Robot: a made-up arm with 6 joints.
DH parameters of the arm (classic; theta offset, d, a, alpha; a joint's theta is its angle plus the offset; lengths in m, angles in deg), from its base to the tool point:
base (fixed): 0 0.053 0 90
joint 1: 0 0.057 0.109 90
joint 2: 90 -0.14 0.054 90
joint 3: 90 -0.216 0.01 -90
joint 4: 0 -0.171 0.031 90
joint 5: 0 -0.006 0.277 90
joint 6: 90 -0.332 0.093 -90
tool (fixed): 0 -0.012 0 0
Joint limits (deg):
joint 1: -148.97..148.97
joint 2: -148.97..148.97
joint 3: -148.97..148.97
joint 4: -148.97..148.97
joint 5: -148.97..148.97
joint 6: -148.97..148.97
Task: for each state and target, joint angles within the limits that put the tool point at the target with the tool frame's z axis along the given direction. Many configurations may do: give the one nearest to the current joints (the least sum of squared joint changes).
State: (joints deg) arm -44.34 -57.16 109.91 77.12 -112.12 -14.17
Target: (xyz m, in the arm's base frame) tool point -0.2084 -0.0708 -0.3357 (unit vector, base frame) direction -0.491 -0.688 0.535
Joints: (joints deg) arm 8.07 -70.14 120.86 97.40 -148.97 -32.40
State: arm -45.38 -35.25 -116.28 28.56 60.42 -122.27
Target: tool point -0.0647 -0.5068 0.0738 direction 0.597 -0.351 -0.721
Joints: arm -60.10 -27.45 -117.25 25.74 28.02 -114.77
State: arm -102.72 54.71 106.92 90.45 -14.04 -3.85
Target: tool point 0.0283 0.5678 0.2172 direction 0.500 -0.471 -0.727
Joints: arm -93.38 47.19 90.47 65.90 -38.99 -30.82
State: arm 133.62 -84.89 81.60 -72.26 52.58 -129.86
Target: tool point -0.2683 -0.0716 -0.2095 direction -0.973 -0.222 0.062
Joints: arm 124.28 -66.45 52.60 -106.04 36.34 -112.15
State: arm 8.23 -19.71 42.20 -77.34 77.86 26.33
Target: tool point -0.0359 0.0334 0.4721 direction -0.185 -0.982 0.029
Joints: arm -23.95 -2.62 22.88 -57.20 67.98 -9.10
